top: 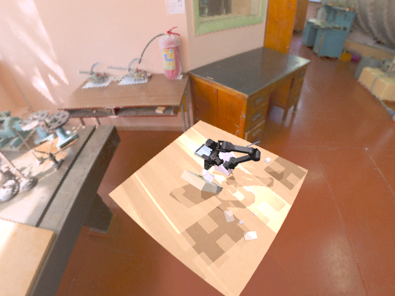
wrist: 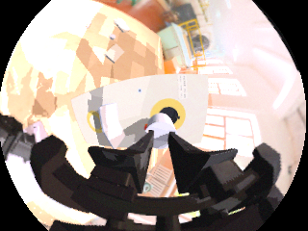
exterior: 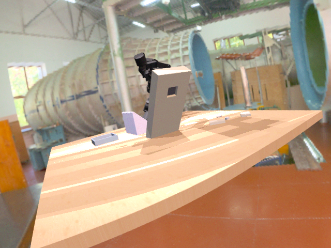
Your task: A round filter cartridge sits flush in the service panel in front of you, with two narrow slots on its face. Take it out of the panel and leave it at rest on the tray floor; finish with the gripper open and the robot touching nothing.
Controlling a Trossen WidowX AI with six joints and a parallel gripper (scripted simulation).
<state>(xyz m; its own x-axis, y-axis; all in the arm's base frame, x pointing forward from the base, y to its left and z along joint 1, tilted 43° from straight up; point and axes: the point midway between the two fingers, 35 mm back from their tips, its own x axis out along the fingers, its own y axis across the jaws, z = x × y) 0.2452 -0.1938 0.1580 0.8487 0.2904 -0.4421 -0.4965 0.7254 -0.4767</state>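
Right now the round filter cartridge is 10 mm below my gripper tip and 10 mm ahead of it. The rest, counted from my gripper tip: grey service panel 100 mm below, 30 mm ahead; then shallow blue-grey tray 390 mm behind, 270 mm below, 240 mm to the right.
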